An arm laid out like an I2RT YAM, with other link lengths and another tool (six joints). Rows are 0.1 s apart.
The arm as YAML. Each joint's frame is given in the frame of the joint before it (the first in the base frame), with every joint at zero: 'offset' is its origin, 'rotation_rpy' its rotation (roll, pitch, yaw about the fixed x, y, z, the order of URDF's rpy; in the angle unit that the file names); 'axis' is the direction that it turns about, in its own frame. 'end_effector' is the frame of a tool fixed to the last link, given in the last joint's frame.
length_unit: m
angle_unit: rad
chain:
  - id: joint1
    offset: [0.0, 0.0, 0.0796]
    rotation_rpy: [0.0, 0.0, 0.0]
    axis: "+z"
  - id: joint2
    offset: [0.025, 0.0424, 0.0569]
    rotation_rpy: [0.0, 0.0, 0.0]
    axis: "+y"
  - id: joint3
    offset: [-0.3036, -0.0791, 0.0]
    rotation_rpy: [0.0, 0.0, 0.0]
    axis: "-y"
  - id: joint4
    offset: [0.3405, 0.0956, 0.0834]
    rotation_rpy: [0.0, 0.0, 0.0]
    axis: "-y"
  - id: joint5
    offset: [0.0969, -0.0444, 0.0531]
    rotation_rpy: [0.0, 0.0, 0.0]
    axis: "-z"
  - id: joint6
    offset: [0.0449, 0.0, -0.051]
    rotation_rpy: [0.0, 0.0, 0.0]
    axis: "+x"
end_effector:
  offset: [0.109, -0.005, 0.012]
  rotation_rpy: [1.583, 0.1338, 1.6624]
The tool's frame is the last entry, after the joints.
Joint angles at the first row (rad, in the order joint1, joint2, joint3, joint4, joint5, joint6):
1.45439 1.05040 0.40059 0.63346 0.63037 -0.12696
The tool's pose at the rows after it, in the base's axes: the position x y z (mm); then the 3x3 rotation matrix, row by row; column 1 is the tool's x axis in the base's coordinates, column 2 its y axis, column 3 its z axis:
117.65, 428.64, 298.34; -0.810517, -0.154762, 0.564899; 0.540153, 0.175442, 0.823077; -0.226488, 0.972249, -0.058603
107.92, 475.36, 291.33; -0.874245, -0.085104, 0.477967; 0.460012, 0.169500, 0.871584; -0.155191, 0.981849, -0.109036
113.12, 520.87, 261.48; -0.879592, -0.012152, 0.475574; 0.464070, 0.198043, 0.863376; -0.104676, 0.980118, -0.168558
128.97, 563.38, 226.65; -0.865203, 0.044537, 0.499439; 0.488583, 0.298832, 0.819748; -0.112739, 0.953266, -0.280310
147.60, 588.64, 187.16; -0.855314, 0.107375, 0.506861; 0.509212, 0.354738, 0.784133; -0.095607, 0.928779, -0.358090
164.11, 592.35, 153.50; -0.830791, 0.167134, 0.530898; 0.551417, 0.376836, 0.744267; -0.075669, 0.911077, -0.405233
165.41, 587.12, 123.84; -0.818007, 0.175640, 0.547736; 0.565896, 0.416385, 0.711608; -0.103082, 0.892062, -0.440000
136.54, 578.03, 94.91; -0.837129, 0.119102, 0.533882; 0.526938, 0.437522, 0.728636; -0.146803, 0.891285, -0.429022
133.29, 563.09, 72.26; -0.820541, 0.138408, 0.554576; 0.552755, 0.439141, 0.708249; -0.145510, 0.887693, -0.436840
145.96, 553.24, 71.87; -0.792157, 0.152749, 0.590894; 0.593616, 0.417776, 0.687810; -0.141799, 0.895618, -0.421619
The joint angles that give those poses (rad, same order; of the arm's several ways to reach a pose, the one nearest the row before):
1.47145 1.08265 0.52154 0.51551 0.59014 -0.07340
1.47800 1.23278 0.64078 0.48425 0.49645 0.01990
1.47723 1.43240 0.75716 0.49428 0.49444 0.09961
1.46092 1.61676 0.91706 0.38651 0.50943 0.14755
1.43258 1.75628 1.01294 0.33664 0.49556 0.19976
1.40988 1.83422 1.04171 0.32146 0.50691 0.25431
1.41198 1.87758 1.02816 0.32827 0.53272 0.25959
1.46305 1.90359 0.94579 0.44730 0.55996 0.21870
1.47394 1.92314 0.89757 0.49110 0.59484 0.24969
1.45631 1.91816 0.87620 0.51674 0.62346 0.26287

